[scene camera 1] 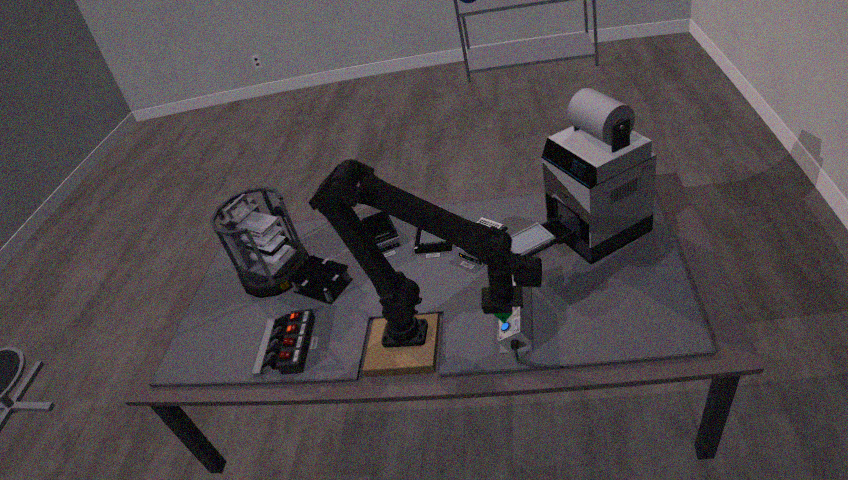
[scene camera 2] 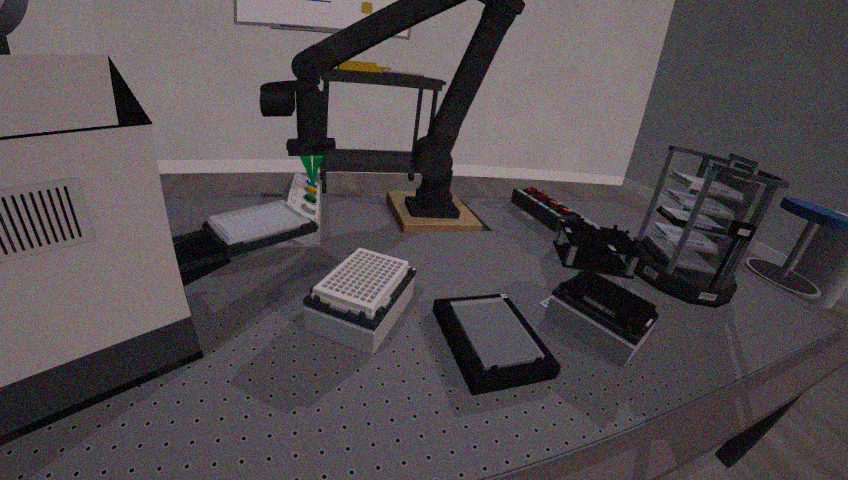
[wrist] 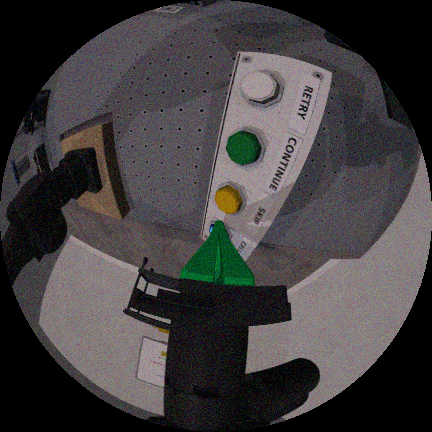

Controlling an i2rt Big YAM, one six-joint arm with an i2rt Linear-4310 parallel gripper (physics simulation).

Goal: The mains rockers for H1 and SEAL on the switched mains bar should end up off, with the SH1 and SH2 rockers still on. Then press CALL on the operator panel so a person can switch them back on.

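Places are measured from the arm's base along level axes (x ahead, y left, z up), in metres.
Pixels of known places: gripper, fingertip midpoint: point(scene camera 1: 504, 321) point(scene camera 2: 313, 185) point(wrist: 217, 223); arm's base, origin of the base link: point(scene camera 1: 405, 335) point(scene camera 2: 431, 210) point(wrist: 82, 167).
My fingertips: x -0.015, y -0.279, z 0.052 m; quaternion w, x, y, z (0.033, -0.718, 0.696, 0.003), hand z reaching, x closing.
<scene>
Ahead of a thing's pixels: the offset from my fingertips to its top centre. "spot": to the spot under its first point.
The operator panel {0.058 m ahead, 0.026 m right, 0.018 m up} point(scene camera 1: 507, 337) point(scene camera 2: 295, 191) point(wrist: 278, 119) has white, green, yellow and blue buttons. The blue CALL button {0.017 m back, 0.005 m right, 0.006 m up} point(scene camera 1: 504, 326) point(wrist: 212, 229) looks brightly lit. My gripper point(scene camera 1: 504, 320) point(scene camera 2: 313, 180) point(wrist: 217, 223) is shut and empty, its green fingertips at the CALL button and partly covering it in the wrist view; contact cannot be made out. The switched mains bar {spot: 0.017 m ahead, 0.573 m left, 0.050 m down} point(scene camera 1: 308, 337) point(scene camera 2: 533, 206) stands left of the arm base in scene camera 1. Its two far rockers {spot: 0.060 m ahead, 0.629 m left, 0.025 m down} point(scene camera 1: 292, 321) glow bright orange; the two near rockers {spot: 0.040 m back, 0.616 m left, 0.025 m down} point(scene camera 1: 286, 347) are dimmer red. Their labels are unreadable.
A printer-like machine {0.420 m ahead, 0.291 m right, 0.390 m up} point(scene camera 1: 624, 199) point(scene camera 2: 89, 285) with a tray out stands beyond the panel. A plate carousel {spot: 0.220 m ahead, 0.789 m left, 0.021 m down} point(scene camera 1: 261, 285) and a black holder {0.248 m ahead, 0.593 m left, 0.010 m up} point(scene camera 1: 321, 279) stand behind the mains bar. Plate stands point(scene camera 2: 395, 303) point(scene camera 2: 458, 350) point(scene camera 2: 589, 327) sit across the table from the arm base point(scene camera 1: 398, 359).
</scene>
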